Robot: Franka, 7 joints.
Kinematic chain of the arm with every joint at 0, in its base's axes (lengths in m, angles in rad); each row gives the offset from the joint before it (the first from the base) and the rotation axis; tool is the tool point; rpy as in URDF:
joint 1: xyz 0 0 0.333 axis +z
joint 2: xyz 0 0 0 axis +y
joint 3: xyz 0 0 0.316 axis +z
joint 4: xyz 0.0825 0 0 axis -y
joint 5: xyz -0.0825 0 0.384 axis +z
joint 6: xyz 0 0 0 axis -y
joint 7: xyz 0.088 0 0 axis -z
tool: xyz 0 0 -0.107 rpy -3.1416 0 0
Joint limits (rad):
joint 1: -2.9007..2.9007
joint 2: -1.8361..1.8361
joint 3: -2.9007..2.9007
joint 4: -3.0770..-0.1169
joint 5: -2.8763..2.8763
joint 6: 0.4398..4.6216
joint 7: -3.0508..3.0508
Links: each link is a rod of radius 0.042 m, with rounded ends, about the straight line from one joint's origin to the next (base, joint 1, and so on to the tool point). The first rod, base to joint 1, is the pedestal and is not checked.
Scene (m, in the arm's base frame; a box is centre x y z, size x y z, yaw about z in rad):
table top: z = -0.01
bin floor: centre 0.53 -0.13 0 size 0.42 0.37 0.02 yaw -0.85
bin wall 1: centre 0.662 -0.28 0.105 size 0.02 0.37 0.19 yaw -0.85
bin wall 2: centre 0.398 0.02 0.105 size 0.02 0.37 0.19 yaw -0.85
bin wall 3: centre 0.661 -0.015 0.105 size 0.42 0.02 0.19 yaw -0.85
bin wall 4: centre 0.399 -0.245 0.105 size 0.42 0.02 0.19 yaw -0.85
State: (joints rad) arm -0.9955 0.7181 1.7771 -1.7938 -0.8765 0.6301 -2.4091
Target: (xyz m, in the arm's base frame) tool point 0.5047 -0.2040 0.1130
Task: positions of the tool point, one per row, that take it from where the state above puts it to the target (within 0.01 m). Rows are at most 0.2 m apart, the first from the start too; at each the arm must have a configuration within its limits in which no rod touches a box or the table.
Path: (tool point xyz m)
1: 0.5205 -0.0204 0.4021
2: 0.5380 -0.1262 0.2674
3: 0.5047 -0.2040 0.1130

